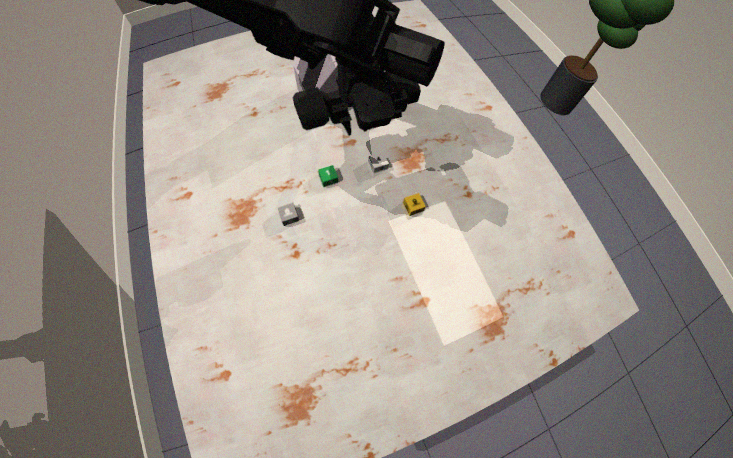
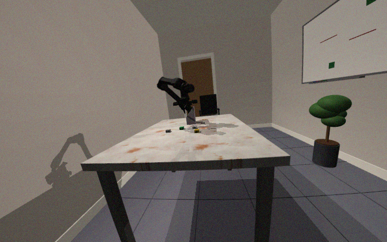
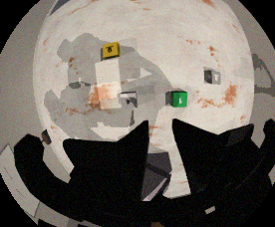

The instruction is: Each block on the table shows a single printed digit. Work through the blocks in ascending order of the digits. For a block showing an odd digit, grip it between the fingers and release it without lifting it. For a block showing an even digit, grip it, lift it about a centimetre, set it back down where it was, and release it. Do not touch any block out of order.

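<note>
Now: the white block 120 mm below my gripper tip and 50 mm to the left of it. Round my gripper tip: grey block: 150 mm to the right, 120 mm below, 70 mm ahead; green block: 120 mm below, 60 mm to the right; yellow block: 120 mm below, 110 mm ahead, 90 mm to the left.
</note>
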